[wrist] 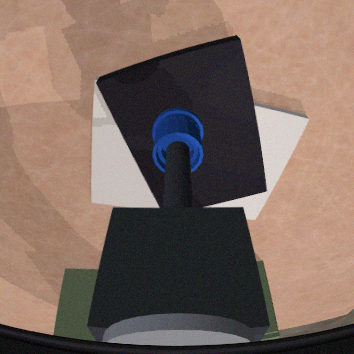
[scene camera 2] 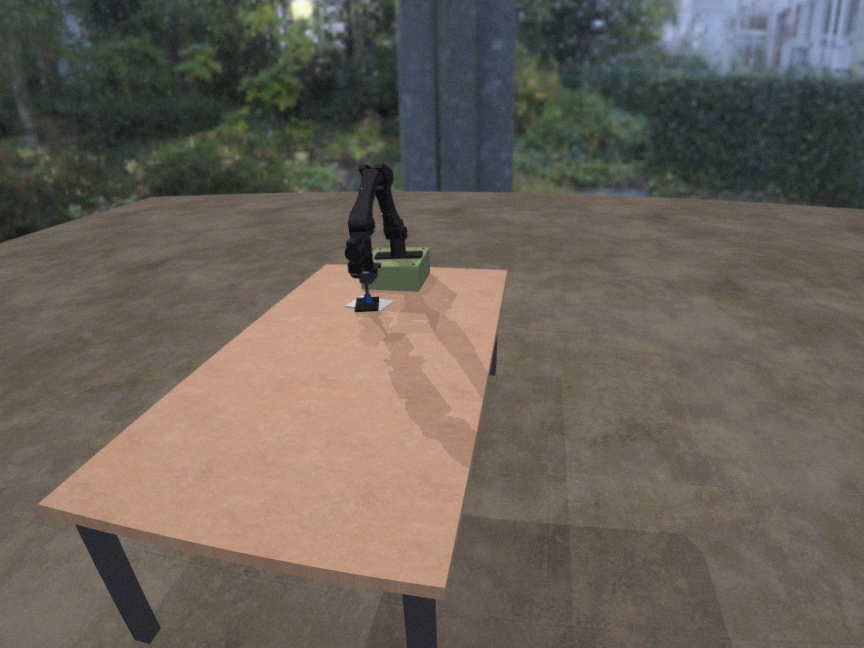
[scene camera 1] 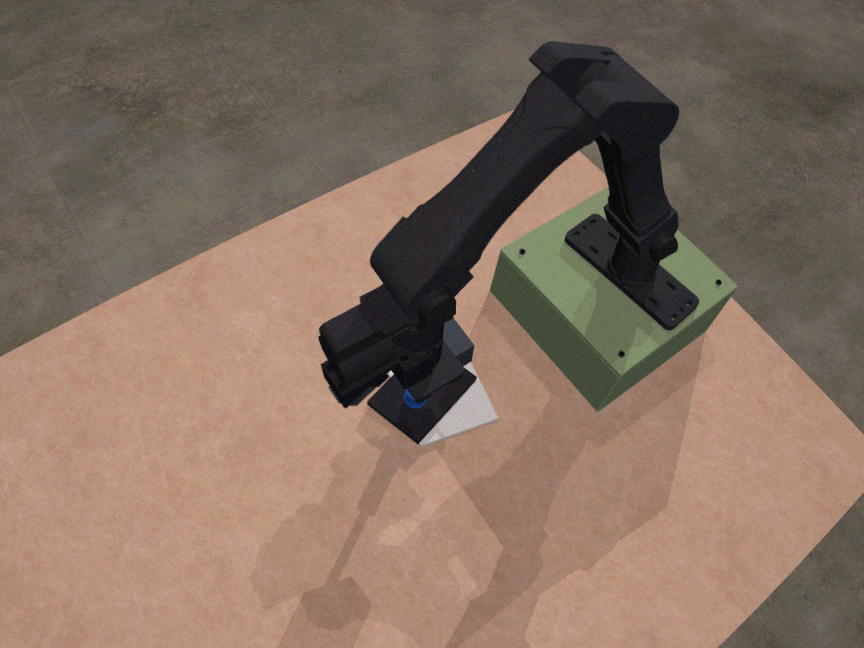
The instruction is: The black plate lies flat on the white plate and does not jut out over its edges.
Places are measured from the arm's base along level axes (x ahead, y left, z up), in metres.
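Where they show: hand at its tool point: (wrist: pixel 177 130) (scene camera 2: pixel 367 301); arm's base at its link origin: (scene camera 2: pixel 398 256) (scene camera 1: pixel 630 271).
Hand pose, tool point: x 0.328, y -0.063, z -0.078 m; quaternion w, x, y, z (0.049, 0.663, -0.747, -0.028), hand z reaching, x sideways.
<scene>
Each offset is from my tool point to the top centre of the thing. Level surfaces: height alone.
The black plate {dx -0.023, dy -0.010, dz -0.016 m} (scene camera 1: pixel 409 422) (scene camera 2: pixel 367 307) (wrist: pixel 218 105) lies on the white plate {dx -0.047, dy -0.006, dz -0.026 m} (scene camera 1: pixel 468 415) (scene camera 2: pixel 383 305) (wrist: pixel 112 168), turned at an angle to it. In the wrist view its far corner reaches out past the white plate's far edge. My gripper, a blue suction cup (scene camera 1: pixel 414 400) (scene camera 2: pixel 367 298) (wrist: pixel 178 123), stands over the middle of the black plate, on it or just above it; I cannot tell whether it touches. The arm hides the plates' back part in scene camera 1.
The arm's green base block (scene camera 1: pixel 558 322) (scene camera 2: pixel 400 275) (wrist: pixel 75 298) stands close behind the plates. They lie near the far end of a long brown table {dz -0.031 m} (scene camera 1: pixel 237 386) (scene camera 2: pixel 301 418), whose edges run close to the base.
</scene>
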